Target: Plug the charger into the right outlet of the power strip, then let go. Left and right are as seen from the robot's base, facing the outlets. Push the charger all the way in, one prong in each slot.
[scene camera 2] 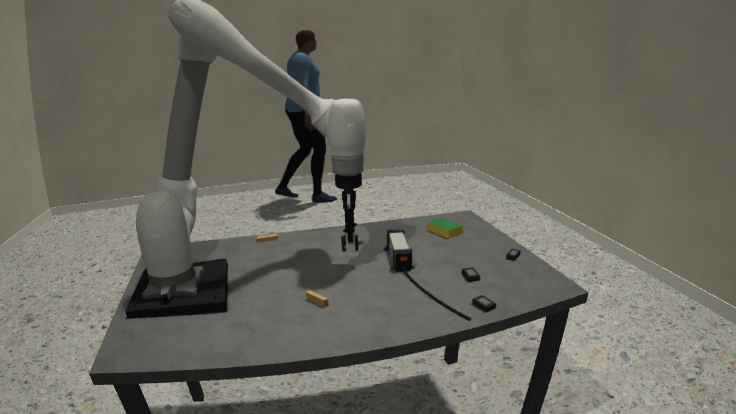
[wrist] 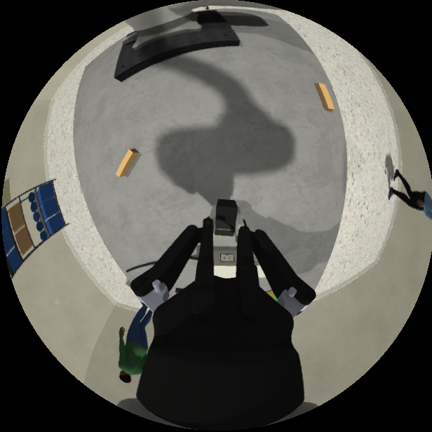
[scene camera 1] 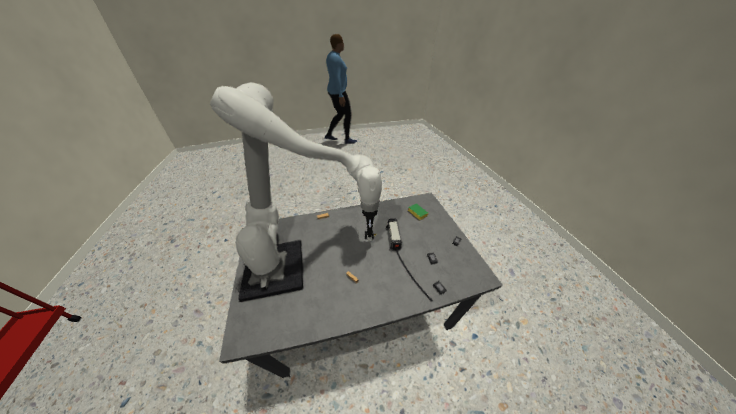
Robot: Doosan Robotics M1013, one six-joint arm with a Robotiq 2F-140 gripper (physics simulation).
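Seen in the pictures: gripper, between the fingertips: (scene camera 2: 350, 249) (scene camera 1: 369, 237); arm's base, origin of its link: (scene camera 2: 174, 284) (scene camera 1: 269, 268).
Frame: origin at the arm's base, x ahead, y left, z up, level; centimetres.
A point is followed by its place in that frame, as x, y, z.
Observation:
The black charger (wrist: 226, 217) is between the fingertips in the wrist view. Its two yellow prongs (wrist: 224, 237) (scene camera 2: 360, 242) {58.8, 8.1, 5.1} point at the power strip's side. My gripper (scene camera 1: 369, 235) {55.9, 8.2, 3.1} (scene camera 2: 349, 243) {55.9, 8.2, 3.1} (wrist: 225, 213) is shut on the charger, above the table and on the base side of the strip. The power strip (scene camera 1: 394, 232) {70.9, 8.8, 3.2} (scene camera 2: 399, 246) {70.4, 6.2, 3.2} has a white top and black ends. One outlet (wrist: 227, 257) shows between the fingers, below the prongs in the wrist view, with a gap between. The fingers hide other parts of the strip; I cannot tell which outlet this is.
The strip's cable (scene camera 1: 413, 274) {73.0, -18.0, -1.6} (scene camera 2: 437, 299) {73.3, -20.2, -1.7} runs to the front. Orange blocks (scene camera 2: 267, 237) {30.3, 35.1, -1.1} (scene camera 2: 316, 298) {42.6, -13.2, -0.6}, a green-yellow sponge (scene camera 1: 417, 211) {92.3, 25.6, 0.8} (scene camera 2: 444, 227) {91.9, 23.3, 0.8} and small black items (scene camera 2: 470, 273) {87.2, -10.5, -0.8} (scene camera 2: 483, 302) {83.7, -27.4, -0.9} (scene camera 2: 513, 254) {106.7, -3.0, -0.9} lie on the table (scene camera 1: 319, 319) {25.2, -30.0, -2.3}. A person (scene camera 1: 337, 77) is behind it.

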